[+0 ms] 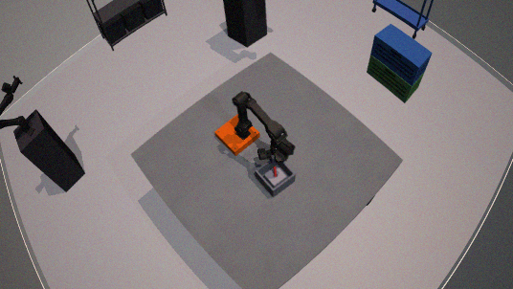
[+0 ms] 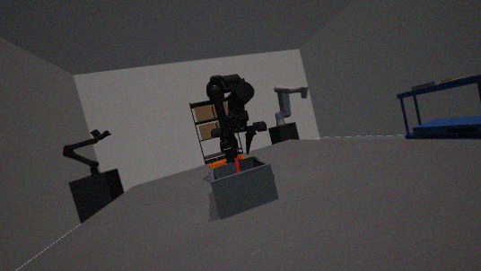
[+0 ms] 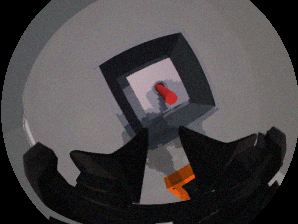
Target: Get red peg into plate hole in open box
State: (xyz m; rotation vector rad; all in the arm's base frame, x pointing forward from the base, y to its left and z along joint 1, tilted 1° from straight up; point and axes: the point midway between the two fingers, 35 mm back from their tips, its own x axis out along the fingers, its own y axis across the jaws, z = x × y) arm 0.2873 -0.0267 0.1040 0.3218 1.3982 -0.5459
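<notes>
My gripper tip is 40 mm short of the red peg, 30 mm to the left of it and 40 mm above it. Round my gripper tip: pale plate: 40 mm ahead, 40 mm to the right, 70 mm below; then grey box: 40 mm ahead, 40 mm to the right, 90 mm below.
</notes>
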